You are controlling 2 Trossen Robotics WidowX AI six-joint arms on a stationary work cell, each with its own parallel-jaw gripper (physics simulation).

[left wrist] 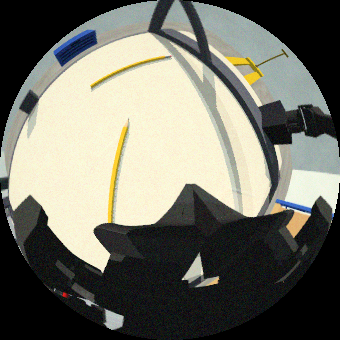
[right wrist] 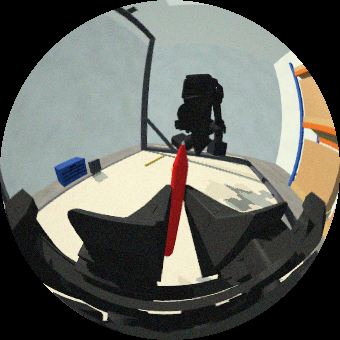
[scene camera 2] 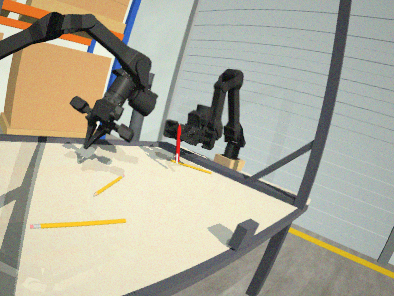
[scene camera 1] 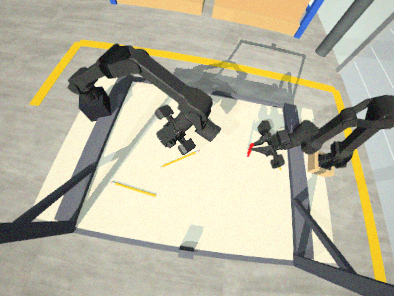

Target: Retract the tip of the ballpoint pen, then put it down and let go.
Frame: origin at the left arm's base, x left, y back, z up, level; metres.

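Seen in the pictures: left gripper, fingertip midpoint: point(left wrist: 189, 187) point(right wrist: 196, 154) point(scene camera 2: 84, 148); right gripper, fingertip midpoint: point(right wrist: 176, 188) point(scene camera 2: 178, 136) point(scene camera 1: 250, 147); left arm's base, origin of the base link: point(left wrist: 287, 121) point(right wrist: 217, 140) point(scene camera 1: 90, 96); right arm's base, origin of the base link: point(scene camera 2: 230, 157) point(scene camera 1: 324, 162).
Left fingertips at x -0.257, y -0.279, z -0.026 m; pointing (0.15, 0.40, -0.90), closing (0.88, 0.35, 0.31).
Observation:
Offsets run from my left fingertips to a thing's top centre.
A red ballpoint pen {dz +0.090, dx -0.140, dy -0.299 m} point(scene camera 1: 250, 149) point(scene camera 2: 178, 145) point(right wrist: 178, 185) stands nearly upright in scene camera 2. My right gripper point(right wrist: 176, 188) is shut on the pen's barrel. In the right wrist view the pen's narrow end has a small grey point and faces up, away from the wrist. In scene camera 2 a pale end shows at the bottom of the pen; whether it touches the table, I cannot tell. My left gripper point(scene camera 2: 87, 146) point(left wrist: 189, 187) is shut and empty, above the table and well apart from the pen.
Yellow pencils point(scene camera 1: 181, 158) point(scene camera 2: 77, 223) point(left wrist: 116, 175) point(right wrist: 154, 161) lie on the tabletop. Another pencil {dz -0.071, dx -0.145, dy -0.465 m} point(scene camera 2: 196, 168) lies near the pen's lower end in scene camera 2. A dark block {dz -0.023, dx -0.418, dy +0.030 m} point(scene camera 1: 186, 251) point(scene camera 2: 244, 235) sits at the table's edge. Dark frame bars border the table.

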